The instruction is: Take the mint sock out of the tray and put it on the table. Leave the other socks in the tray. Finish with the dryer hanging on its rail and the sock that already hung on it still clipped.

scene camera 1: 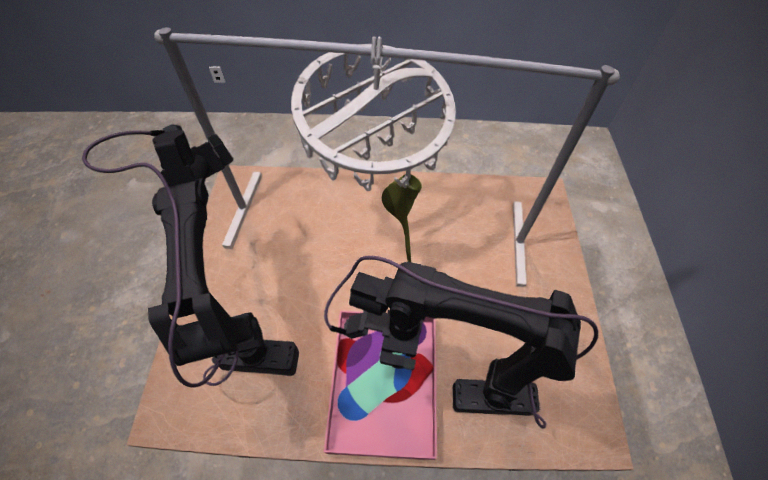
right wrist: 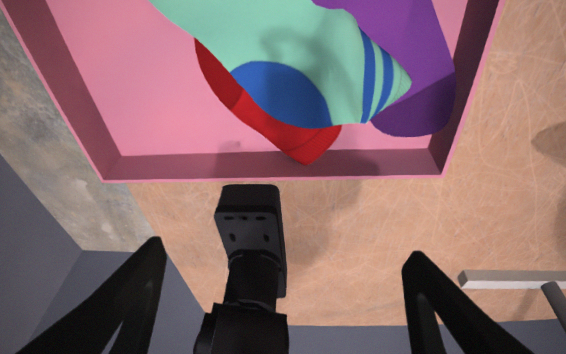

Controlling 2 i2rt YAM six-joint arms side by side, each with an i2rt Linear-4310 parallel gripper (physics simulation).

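Observation:
The mint sock (scene camera 1: 370, 390) (right wrist: 225, 25) with blue toe, heel and stripes lies on top of a purple sock (scene camera 1: 361, 355) (right wrist: 405, 30) and red fabric (scene camera 1: 417, 378) (right wrist: 220, 82) in the pink tray (scene camera 1: 390, 440) (right wrist: 175, 178). My right gripper (scene camera 1: 398, 362) (right wrist: 288, 254) is open and empty above the tray's sock-filled end; its body hides part of the pile in scene camera 1. My left gripper (scene camera 1: 219, 151) is raised at the left, open, away from the socks. The round dryer (scene camera 1: 372, 165) hangs on its rail (scene camera 1: 283, 43), with an olive sock (scene camera 1: 399, 200) clipped at its front edge.
Two grey posts (scene camera 1: 190, 93) (scene camera 1: 566, 147) carry the rail and stand on white feet (scene camera 1: 240, 212) (scene camera 1: 520, 263). The arm bases (scene camera 1: 277, 357) (scene camera 1: 467, 396) flank the tray. The olive sock hangs down behind the right arm. Small clips surround the dryer ring.

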